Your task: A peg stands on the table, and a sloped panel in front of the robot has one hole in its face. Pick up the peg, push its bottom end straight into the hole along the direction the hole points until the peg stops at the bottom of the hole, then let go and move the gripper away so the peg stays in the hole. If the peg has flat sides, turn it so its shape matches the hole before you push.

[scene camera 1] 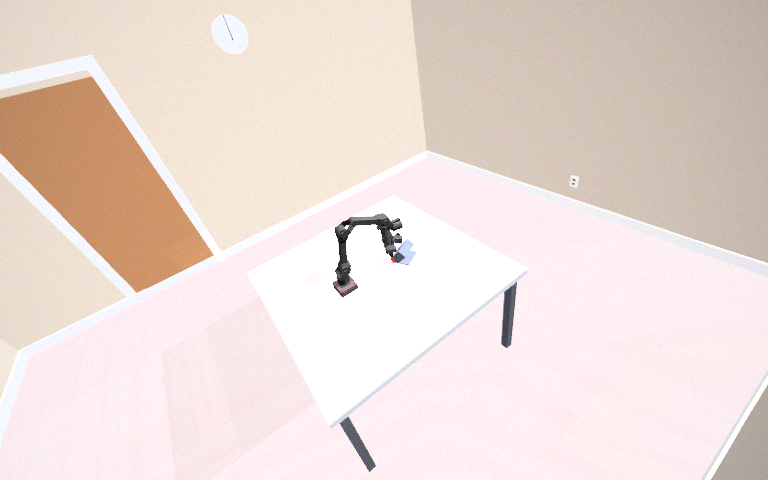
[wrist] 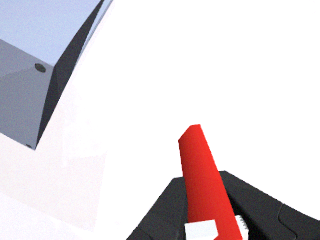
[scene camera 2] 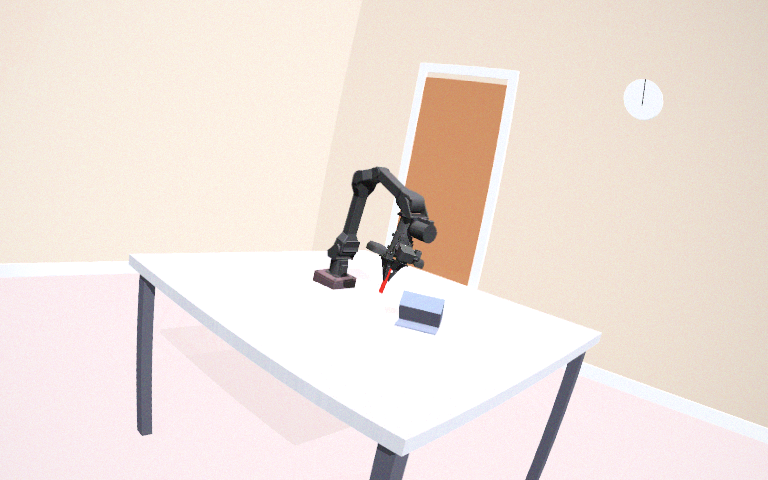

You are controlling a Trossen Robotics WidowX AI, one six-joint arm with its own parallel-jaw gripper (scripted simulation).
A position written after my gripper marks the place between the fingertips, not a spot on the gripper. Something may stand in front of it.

Observation:
My gripper (scene camera 2: 385,280) carries a red peg.
My gripper also shows in the wrist view (wrist: 200,184).

